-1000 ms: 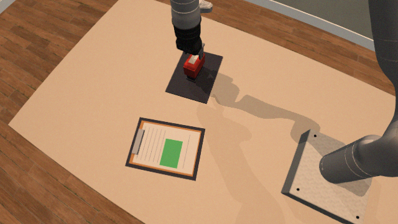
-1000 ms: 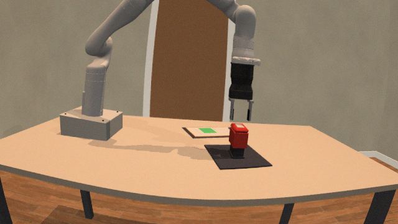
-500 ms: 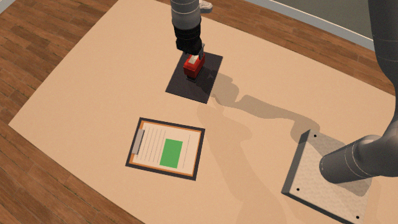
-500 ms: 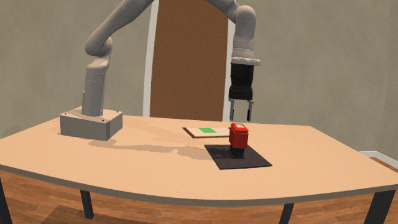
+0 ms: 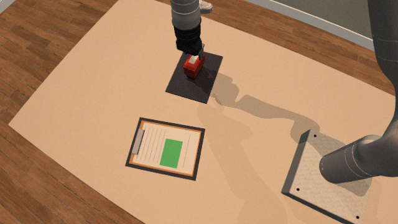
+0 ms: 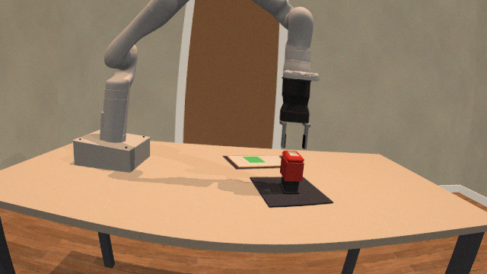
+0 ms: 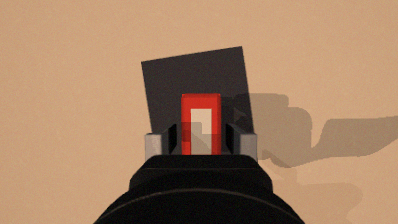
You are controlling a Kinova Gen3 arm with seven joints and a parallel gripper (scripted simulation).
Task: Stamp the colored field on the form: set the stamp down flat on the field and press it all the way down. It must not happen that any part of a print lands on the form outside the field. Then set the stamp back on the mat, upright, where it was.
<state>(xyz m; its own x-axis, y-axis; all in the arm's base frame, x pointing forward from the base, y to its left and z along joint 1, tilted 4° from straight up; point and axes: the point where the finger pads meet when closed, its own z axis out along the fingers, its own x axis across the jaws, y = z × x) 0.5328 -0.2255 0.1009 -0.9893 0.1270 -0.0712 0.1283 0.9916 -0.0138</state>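
Right now my hand is 8 cm above the red stamp. The rest, counted from my hand: clipboard 32 cm to the left, 13 cm below, 1 cm ahead.
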